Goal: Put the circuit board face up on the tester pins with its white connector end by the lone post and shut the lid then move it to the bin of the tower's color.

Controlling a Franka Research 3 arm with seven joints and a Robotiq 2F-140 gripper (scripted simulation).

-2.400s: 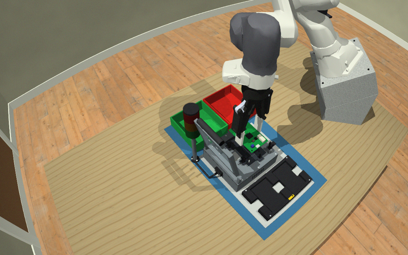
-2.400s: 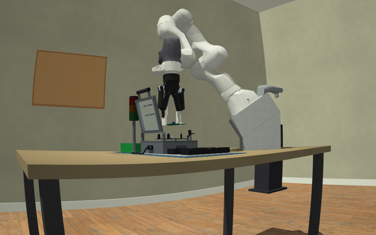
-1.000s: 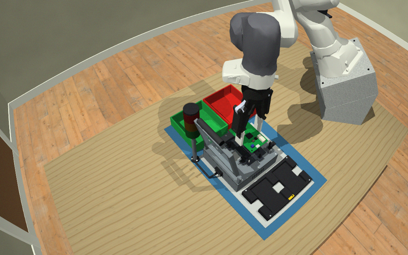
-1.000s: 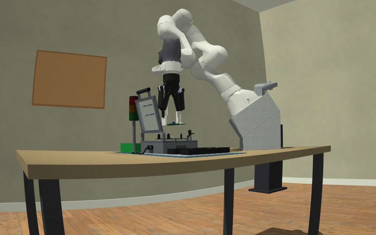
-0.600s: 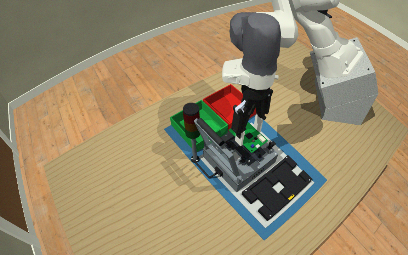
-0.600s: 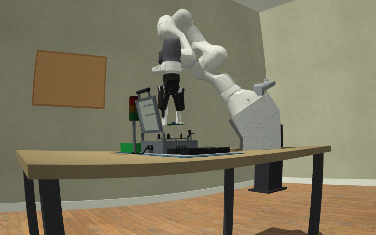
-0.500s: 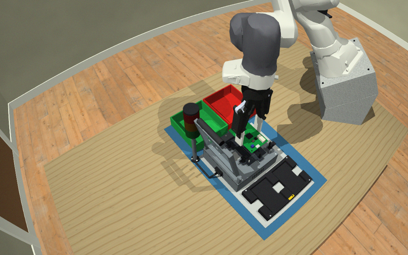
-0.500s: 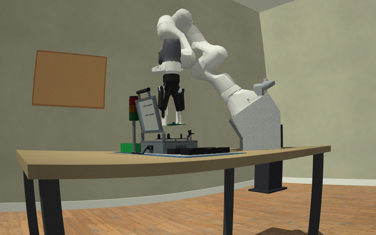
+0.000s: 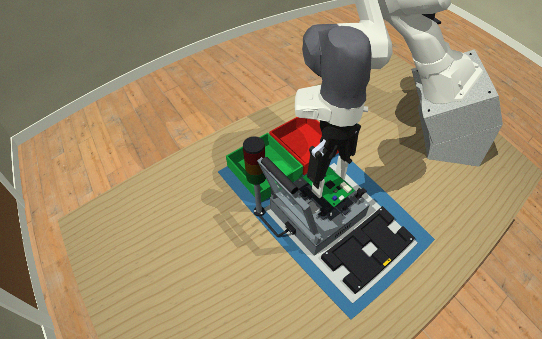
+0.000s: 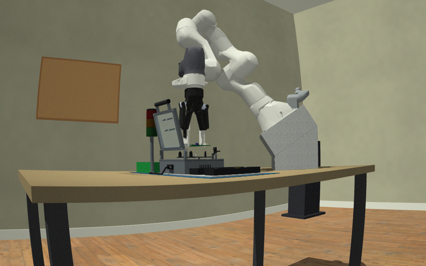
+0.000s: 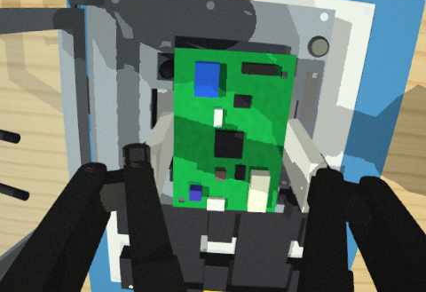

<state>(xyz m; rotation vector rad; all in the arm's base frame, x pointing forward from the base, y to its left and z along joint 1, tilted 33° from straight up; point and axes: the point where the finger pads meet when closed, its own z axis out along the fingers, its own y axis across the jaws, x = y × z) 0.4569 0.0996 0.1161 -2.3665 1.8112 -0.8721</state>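
The tester plate is 60 mm below my hand, 10 mm to the left of it and 10 mm ahead of it. Round my hand: clear lid (120 mm ahead, 50 mm above, 20 mm to the left); latch hook (70 mm behind, 50 mm to the left, 50 mm below); green circuit board (20 mm below).
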